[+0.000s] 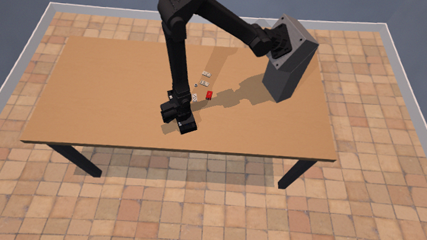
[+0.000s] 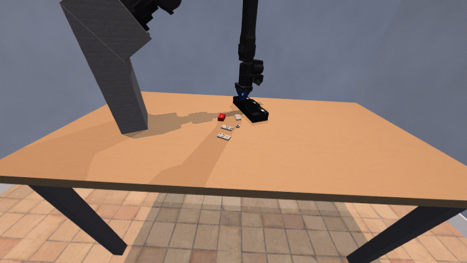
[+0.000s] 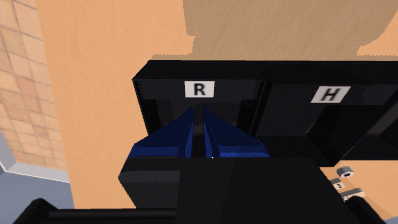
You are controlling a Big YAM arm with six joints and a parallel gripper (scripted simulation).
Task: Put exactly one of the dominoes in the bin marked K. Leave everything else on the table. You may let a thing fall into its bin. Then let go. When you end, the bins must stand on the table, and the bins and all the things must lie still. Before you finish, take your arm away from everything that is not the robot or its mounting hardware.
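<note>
My gripper is now 25 cm to the left of the small grey nut, 2 cm above it and 1 cm short of it. From my hand the other things lie so: small red block 19 cm to the right, 8 cm behind, 2 cm below; then black bin 7 cm to the right, 4 cm ahead.
</note>
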